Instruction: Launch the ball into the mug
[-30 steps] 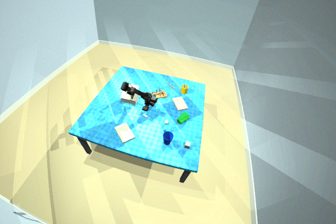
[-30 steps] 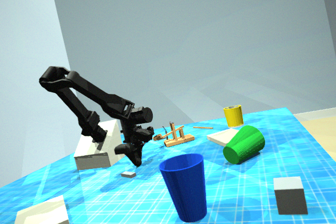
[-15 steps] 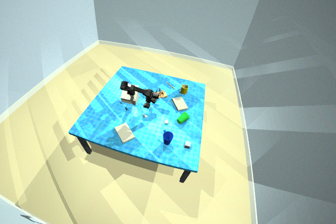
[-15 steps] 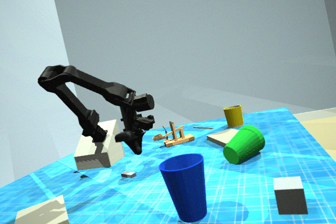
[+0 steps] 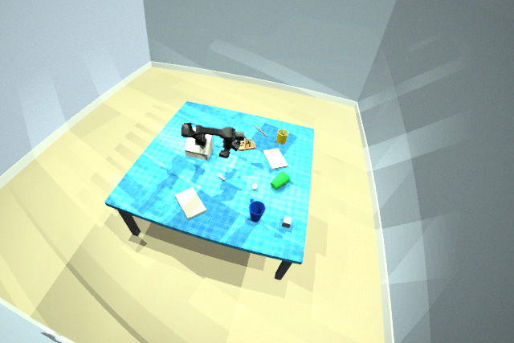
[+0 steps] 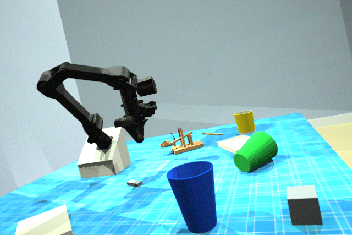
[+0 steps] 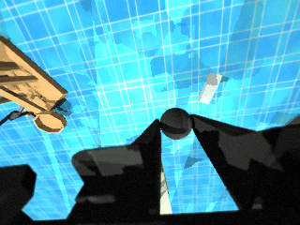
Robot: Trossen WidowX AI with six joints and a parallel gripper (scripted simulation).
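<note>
My gripper tip is now 2 cm short of the wooden catapult, 27 cm to the right of it and 8 cm above it. Round my gripper tip: black ball 1 cm above; blue cup 31 cm ahead, 32 cm to the right, 10 cm below; white ball 24 cm ahead, 10 cm to the right, 11 cm below.
</note>
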